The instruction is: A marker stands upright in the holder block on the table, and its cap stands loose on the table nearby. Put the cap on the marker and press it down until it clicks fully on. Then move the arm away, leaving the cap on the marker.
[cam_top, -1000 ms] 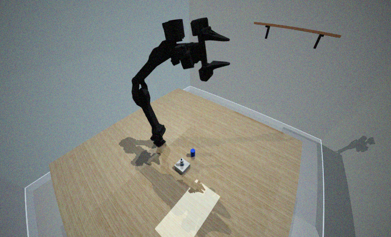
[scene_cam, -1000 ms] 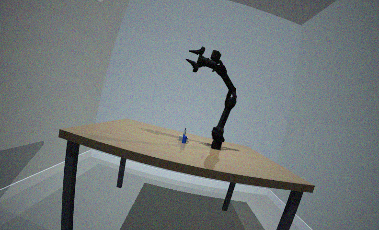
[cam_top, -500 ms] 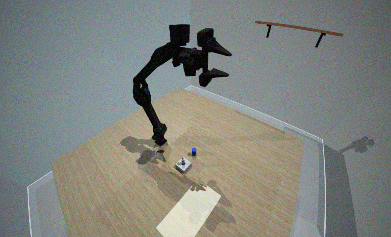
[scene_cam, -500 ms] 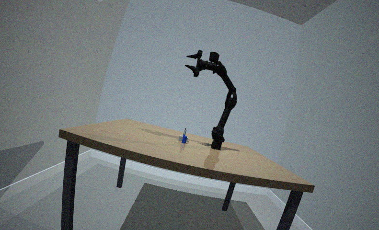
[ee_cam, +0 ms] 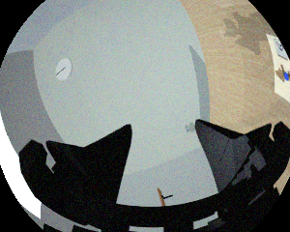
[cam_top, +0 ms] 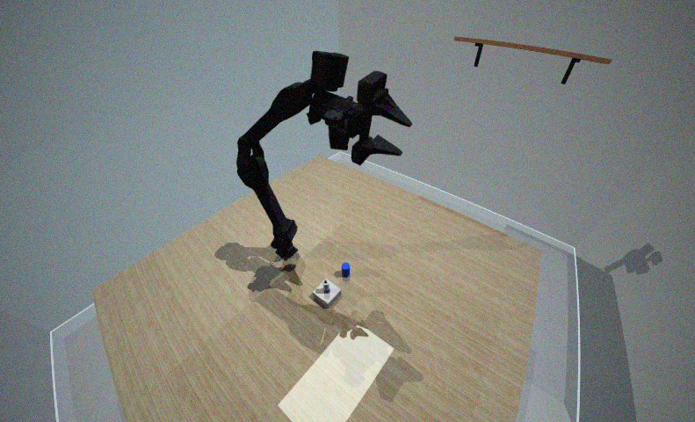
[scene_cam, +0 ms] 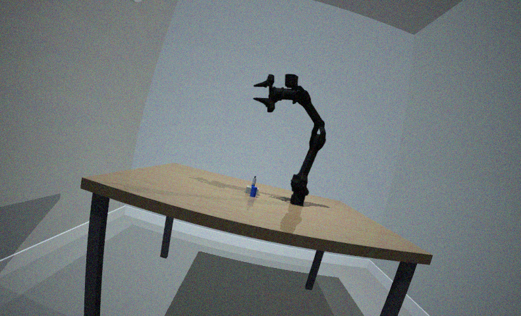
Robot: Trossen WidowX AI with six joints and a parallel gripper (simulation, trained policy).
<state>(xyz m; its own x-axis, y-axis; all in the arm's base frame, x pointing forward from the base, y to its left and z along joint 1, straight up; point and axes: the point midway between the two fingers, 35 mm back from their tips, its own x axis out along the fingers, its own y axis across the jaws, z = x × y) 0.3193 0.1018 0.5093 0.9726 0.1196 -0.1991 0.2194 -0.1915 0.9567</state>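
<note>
My gripper tip is 48 cm above the blue cap, 11 cm past it and 4 cm to the left of it. Also, from my gripper tip: marker: 43 cm below, 14 cm to the right, 11 cm behind; holder block: 49 cm below, 14 cm to the right, 11 cm behind.
</note>
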